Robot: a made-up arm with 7 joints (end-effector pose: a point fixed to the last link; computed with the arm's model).
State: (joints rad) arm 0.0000 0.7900 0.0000 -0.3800 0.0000 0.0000 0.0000
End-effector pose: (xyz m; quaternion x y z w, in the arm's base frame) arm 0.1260 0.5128 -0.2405 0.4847 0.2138 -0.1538 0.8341
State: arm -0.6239 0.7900 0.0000 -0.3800 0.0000 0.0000 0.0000
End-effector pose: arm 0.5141 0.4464 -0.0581 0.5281 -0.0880 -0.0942 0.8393
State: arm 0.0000 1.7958 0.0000 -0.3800 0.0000 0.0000 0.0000
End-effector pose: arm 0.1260 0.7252 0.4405 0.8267 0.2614 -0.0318 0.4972
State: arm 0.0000 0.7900 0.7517 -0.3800 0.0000 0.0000 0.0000
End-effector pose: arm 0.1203 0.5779 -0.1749 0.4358 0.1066 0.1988 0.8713
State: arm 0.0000 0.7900 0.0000 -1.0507 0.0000 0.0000 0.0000
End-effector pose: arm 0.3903 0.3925 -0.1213 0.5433 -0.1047 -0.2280 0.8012
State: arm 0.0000 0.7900 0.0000 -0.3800 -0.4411 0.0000 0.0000
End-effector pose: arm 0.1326 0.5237 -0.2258 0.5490 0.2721 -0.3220 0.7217
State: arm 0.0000 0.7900 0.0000 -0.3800 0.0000 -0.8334 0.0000
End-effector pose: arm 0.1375 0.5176 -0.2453 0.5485 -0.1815 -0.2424 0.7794
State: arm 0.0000 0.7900 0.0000 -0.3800 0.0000 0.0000 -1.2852
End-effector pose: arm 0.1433 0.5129 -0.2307 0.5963 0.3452 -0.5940 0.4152
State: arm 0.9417 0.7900 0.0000 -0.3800 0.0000 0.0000 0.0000
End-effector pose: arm -0.4832 0.4440 -0.0515 0.3332 0.6213 -0.2143 0.6761
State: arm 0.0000 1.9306 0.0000 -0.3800 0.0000 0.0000 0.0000
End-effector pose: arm 0.1260 0.6988 0.5367 0.8583 0.2630 -0.0141 0.4404
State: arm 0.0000 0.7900 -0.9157 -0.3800 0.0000 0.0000 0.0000
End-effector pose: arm 0.0481 0.4566 -0.2973 0.4530 0.3028 -0.5497 0.6332
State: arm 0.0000 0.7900 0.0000 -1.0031 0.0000 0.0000 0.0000
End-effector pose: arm 0.3758 0.4049 -0.1336 0.5411 -0.0820 -0.2235 0.8066
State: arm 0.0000 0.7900 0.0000 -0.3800 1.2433 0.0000 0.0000
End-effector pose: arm 0.1476 0.4740 -0.2674 0.1916 0.0046 0.3325 0.9234
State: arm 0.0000 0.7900 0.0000 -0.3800 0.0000 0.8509 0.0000
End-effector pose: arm 0.1233 0.5033 -0.2311 0.3341 0.5791 -0.0364 0.7427
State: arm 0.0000 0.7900 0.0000 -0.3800 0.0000 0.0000 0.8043
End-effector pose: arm 0.1240 0.5044 -0.2502 0.3100 0.0830 0.1659 0.9325
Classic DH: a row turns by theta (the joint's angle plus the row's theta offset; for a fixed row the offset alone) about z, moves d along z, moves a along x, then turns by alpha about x. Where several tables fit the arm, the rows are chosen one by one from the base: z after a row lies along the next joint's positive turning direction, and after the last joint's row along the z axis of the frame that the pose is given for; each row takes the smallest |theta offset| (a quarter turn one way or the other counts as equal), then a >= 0, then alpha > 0; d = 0 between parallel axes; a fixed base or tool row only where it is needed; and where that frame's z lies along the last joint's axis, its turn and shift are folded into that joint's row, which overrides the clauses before.
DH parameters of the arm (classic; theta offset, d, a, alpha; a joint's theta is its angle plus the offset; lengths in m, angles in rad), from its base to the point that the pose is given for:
base (fixed): 0 0.3166 0.019 -1.2217
joint 1: 1.5708 -0.0081 0.0221 1.5708
joint 2: 1.2217 -0.013 0.021 -1.5708
joint 3: -1.5708 -0.276 0.009 -1.5708
joint 4: 0 -0.046 -0.025 1.5708
joint 5: 0 -0.468 -0.028 -1.5708
joint 6: 0 -0.002 -0.002 1.5708
joint 7: 1.0565 0.0172 0.0009 0.6655
tool (fixed): -1.5789 -0.0269 0 0

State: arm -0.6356 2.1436 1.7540 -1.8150 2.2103 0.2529 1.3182
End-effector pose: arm -0.2907 -0.0987 0.6811 -0.3027 -0.6284 -0.6636 0.2704
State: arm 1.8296 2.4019 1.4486 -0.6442 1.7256 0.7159 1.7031
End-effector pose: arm 0.5157 0.4852 0.2414 -0.1677 -0.1428 0.6185 0.7543
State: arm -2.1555 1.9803 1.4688 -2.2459 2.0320 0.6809 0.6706
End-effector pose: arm -0.3377 -0.0021 0.2033 -0.2922 0.8411 0.3711 0.2636
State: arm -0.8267 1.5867 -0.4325 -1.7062 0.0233 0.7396 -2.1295
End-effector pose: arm 0.5327 0.1211 0.4578 -0.7884 -0.4157 0.3142 0.3270
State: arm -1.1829 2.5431 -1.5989 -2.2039 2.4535 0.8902 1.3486
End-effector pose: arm 0.2736 0.2442 0.1981 -0.4285 0.2011 0.4449 0.7602
